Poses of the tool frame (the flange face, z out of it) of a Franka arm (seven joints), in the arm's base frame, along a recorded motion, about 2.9 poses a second.
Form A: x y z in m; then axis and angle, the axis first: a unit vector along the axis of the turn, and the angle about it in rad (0 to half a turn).
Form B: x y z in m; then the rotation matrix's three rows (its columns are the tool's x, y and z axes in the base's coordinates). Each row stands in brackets. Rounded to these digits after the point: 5 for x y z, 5 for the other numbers.
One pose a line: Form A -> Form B
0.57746, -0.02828, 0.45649, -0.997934, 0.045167, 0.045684, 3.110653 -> [0.57746, -0.02828, 0.45649], [[0.99175, -0.09154, -0.08976], [-0.08871, -0.99544, 0.03500], [-0.09255, -0.02674, -0.99535]]
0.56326, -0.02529, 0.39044, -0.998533, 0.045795, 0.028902, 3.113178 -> [0.56326, -0.02529, 0.39044], [[0.99414, -0.09226, -0.05641], [-0.09062, -0.99540, 0.03102], [-0.05901, -0.02572, -0.99793]]
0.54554, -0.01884, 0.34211, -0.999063, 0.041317, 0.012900, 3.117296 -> [0.54554, -0.01884, 0.34211], [[0.99625, -0.08286, -0.02477], [-0.08223, -0.99629, 0.02534], [-0.02678, -0.02321, -0.99937]]
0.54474, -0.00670, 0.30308, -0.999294, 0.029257, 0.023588, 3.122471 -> [0.54474, -0.00670, 0.30308], [[0.99718, -0.05892, -0.04658], [-0.05802, -0.99811, 0.02049], [-0.04770, -0.01773, -0.99870]]
